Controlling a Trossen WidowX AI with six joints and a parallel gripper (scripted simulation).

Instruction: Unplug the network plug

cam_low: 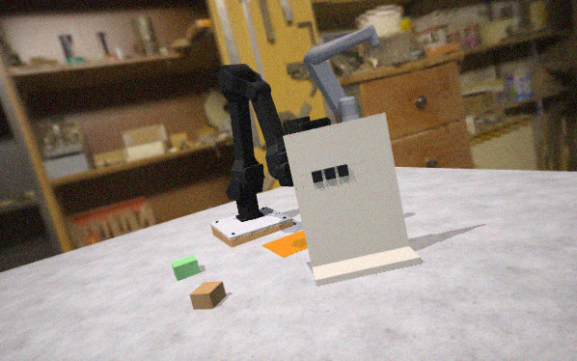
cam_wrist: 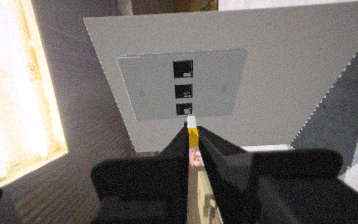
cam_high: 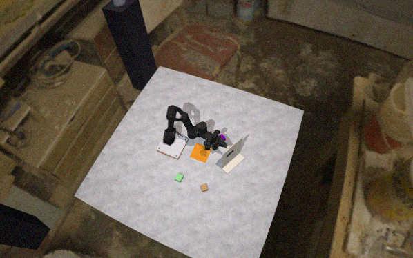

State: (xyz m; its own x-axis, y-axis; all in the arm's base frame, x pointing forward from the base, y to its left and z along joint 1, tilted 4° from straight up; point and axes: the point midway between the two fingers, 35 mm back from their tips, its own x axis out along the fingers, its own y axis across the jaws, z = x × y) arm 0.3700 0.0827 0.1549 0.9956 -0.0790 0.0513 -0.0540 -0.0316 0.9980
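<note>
Now: gripper tip 170 mm past the orange marked square, 50 mm to the left of it and 160 mm above it. From my gripper tip the other things lie so: yellow network plug 10 mm ahead; then purple cube 90 mm behind, 110 mm to the left, 150 mm below; then grey panel 40 mm ahead, 30 mm to the right, 50 mm below.
</note>
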